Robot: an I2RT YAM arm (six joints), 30 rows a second.
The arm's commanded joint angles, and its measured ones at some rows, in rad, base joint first. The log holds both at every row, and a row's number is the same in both.
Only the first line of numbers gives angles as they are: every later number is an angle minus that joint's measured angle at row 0.
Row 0, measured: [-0.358, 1.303, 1.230, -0.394, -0.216, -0.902]
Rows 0 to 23, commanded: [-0.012, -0.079, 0.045, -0.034, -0.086, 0.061]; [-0.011, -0.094, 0.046, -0.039, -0.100, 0.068]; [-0.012, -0.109, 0.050, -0.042, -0.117, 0.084]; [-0.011, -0.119, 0.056, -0.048, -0.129, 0.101]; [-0.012, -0.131, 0.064, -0.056, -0.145, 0.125]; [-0.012, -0.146, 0.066, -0.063, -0.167, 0.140]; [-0.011, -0.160, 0.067, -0.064, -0.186, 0.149]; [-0.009, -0.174, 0.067, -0.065, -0.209, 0.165]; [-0.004, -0.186, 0.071, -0.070, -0.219, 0.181]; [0.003, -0.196, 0.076, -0.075, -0.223, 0.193]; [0.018, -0.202, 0.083, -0.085, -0.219, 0.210]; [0.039, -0.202, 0.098, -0.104, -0.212, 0.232]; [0.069, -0.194, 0.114, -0.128, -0.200, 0.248]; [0.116, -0.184, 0.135, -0.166, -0.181, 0.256]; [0.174, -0.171, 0.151, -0.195, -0.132, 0.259]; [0.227, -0.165, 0.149, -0.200, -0.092, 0.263]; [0.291, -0.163, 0.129, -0.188, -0.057, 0.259]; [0.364, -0.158, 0.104, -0.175, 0.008, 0.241]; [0.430, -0.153, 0.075, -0.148, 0.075, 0.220]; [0.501, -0.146, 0.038, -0.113, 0.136, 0.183]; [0.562, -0.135, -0.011, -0.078, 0.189, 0.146]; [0.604, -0.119, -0.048, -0.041, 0.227, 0.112]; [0.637, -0.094, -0.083, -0.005, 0.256, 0.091]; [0.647, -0.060, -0.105, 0.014, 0.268, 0.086]
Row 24, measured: [0.601, -0.127, -0.032, -0.037, 0.109, 0.161]
